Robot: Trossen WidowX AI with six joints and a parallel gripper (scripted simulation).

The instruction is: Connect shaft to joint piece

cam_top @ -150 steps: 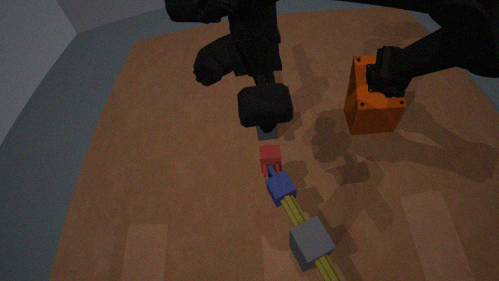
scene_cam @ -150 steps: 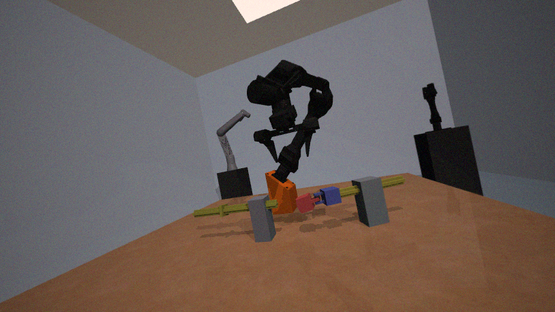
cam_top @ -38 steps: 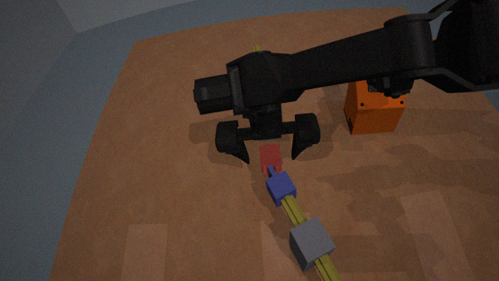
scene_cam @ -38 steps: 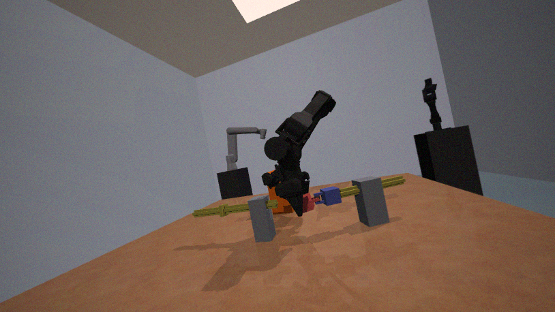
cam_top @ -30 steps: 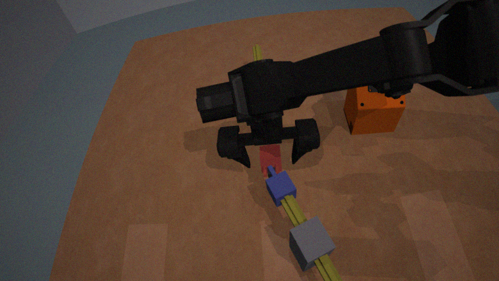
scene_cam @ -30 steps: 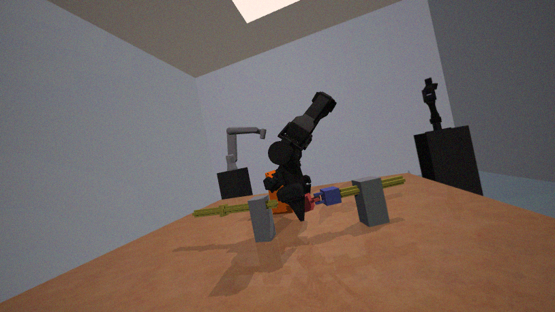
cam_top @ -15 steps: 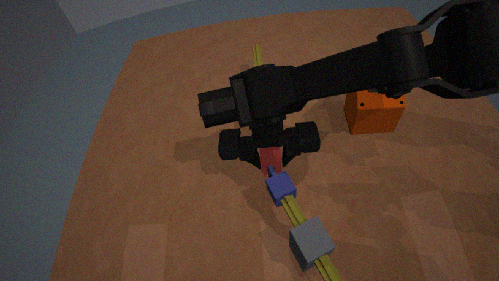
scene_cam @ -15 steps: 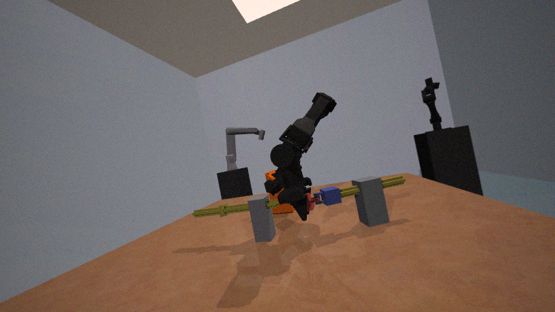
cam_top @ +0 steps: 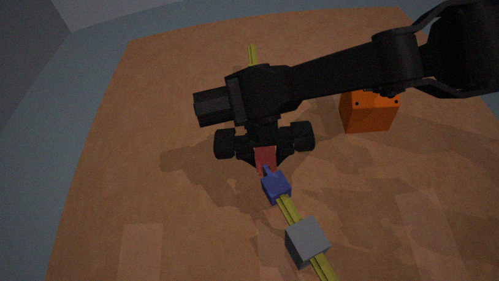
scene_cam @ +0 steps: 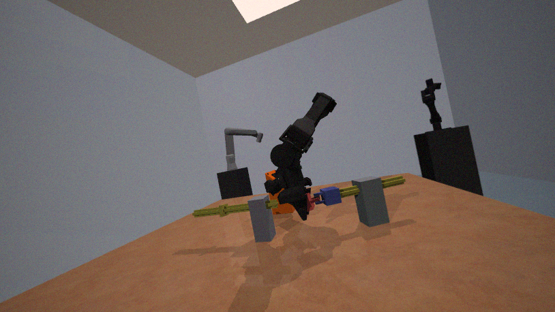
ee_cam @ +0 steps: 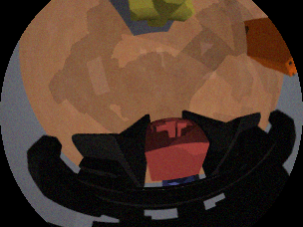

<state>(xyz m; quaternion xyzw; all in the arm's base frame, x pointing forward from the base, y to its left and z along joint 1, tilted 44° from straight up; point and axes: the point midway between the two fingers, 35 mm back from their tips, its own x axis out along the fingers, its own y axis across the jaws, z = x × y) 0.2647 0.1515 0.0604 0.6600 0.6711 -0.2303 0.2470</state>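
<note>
Right now my gripper tip is 10 mm to the right of the red joint piece and 40 mm below it.
</note>
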